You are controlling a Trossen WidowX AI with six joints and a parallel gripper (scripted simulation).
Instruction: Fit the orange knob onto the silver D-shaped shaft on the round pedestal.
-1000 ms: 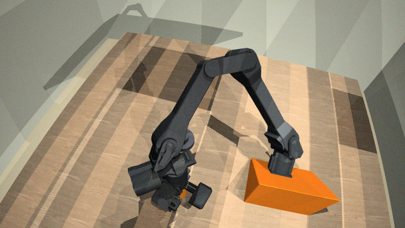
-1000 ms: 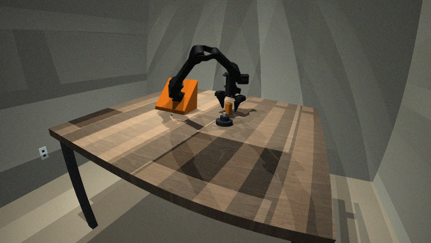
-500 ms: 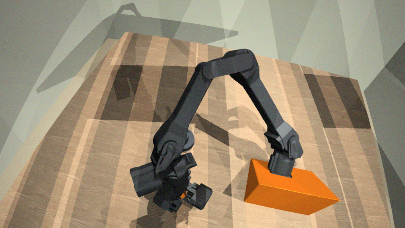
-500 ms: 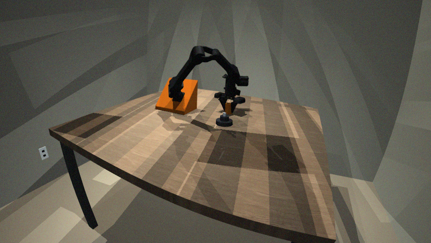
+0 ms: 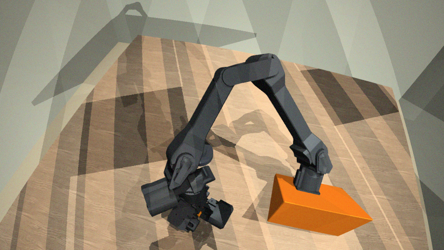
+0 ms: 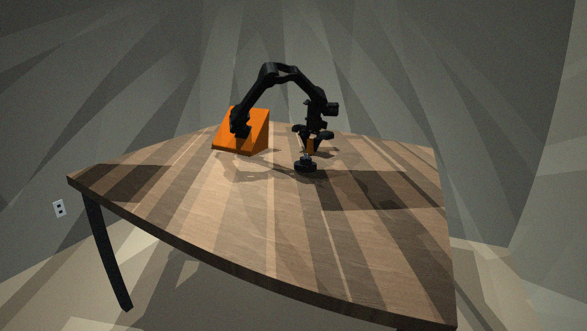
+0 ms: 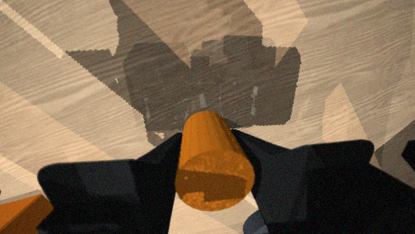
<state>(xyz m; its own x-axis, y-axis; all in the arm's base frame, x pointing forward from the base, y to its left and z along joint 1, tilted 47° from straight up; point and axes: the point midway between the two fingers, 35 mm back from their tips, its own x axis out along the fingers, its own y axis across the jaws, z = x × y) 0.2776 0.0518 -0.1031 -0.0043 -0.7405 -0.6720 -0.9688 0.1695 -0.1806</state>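
Right now my gripper tip is 5 cm short of the round pedestal, 18 cm to the left of it and 2 cm below it. From my gripper tip the other things lie so: orange knob (3 cm above).
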